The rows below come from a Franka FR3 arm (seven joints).
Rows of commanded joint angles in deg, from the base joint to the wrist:
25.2 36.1 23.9 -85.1 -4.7 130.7 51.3
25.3 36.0 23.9 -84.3 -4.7 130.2 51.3
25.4 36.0 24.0 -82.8 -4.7 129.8 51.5
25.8 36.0 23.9 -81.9 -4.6 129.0 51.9
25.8 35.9 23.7 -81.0 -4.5 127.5 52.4
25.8 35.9 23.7 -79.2 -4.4 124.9 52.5
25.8 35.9 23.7 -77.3 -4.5 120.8 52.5
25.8 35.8 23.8 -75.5 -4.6 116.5 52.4
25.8 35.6 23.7 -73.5 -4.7 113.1 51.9
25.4 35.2 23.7 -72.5 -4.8 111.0 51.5
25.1 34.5 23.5 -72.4 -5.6 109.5 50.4
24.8 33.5 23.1 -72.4 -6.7 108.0 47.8
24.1 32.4 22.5 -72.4 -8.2 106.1 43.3
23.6 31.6 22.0 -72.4 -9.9 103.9 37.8
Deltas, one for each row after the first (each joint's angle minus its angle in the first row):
0.1 -0.1 0.0 0.8 0.0 -0.5 0.0
0.2 -0.1 0.1 2.3 0.0 -0.9 0.2
0.6 -0.1 0.0 3.2 0.1 -1.7 0.6
0.6 -0.2 -0.2 4.1 0.2 -3.2 1.1
0.6 -0.2 -0.2 5.9 0.3 -5.8 1.2
0.6 -0.2 -0.2 7.8 0.2 -9.9 1.2
0.6 -0.3 -0.1 9.6 0.1 -14.2 1.1
0.6 -0.5 -0.2 11.6 0.0 -17.6 0.6
0.2 -0.9 -0.2 12.6 -0.1 -19.7 0.2
-0.1 -1.6 -0.4 12.7 -0.9 -21.2 -0.9
-0.4 -2.6 -0.8 12.7 -2.0 -22.7 -3.5
-1.1 -3.7 -1.4 12.7 -3.5 -24.6 -8.0
-1.6 -4.5 -1.9 12.7 -5.2 -26.8 -13.5

